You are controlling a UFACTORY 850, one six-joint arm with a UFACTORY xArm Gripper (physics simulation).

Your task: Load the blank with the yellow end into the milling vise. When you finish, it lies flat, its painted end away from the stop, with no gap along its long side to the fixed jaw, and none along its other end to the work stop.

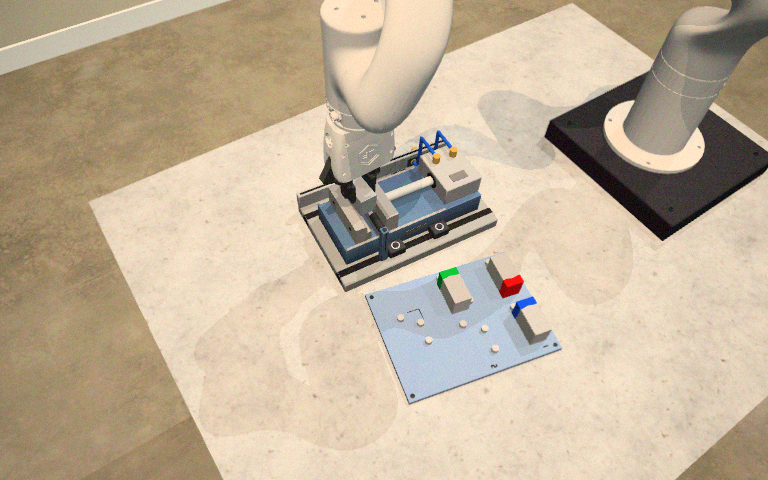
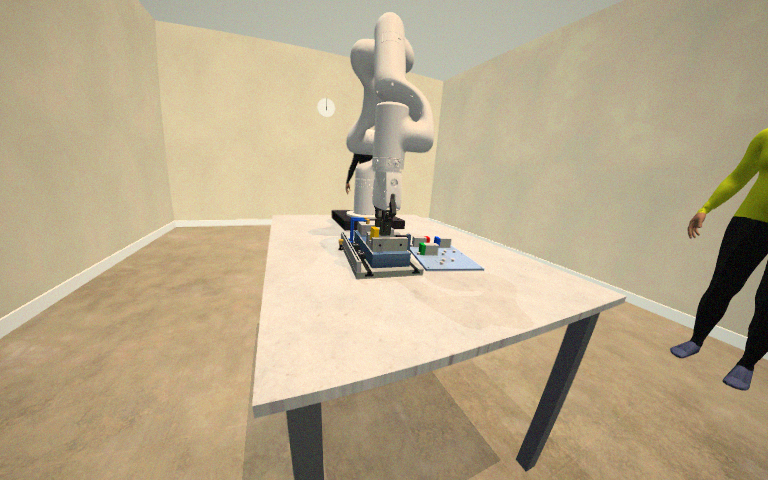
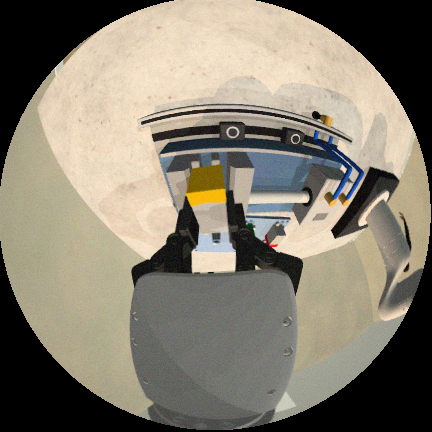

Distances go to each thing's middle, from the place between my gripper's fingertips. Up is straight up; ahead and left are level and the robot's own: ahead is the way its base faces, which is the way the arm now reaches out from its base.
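Blank with the yellow end (image 3: 205, 191), right at my hand. Counted from my hand: fixed jaw (image 1: 343, 207), 2 cm below, 3 cm ahead, 2 cm to the left; moving jaw (image 3: 239, 170), 2 cm below, 3 cm behind, 1 cm to the left; white vise rod (image 3: 256, 196), 2 cm below, 9 cm behind, 1 cm to the left.
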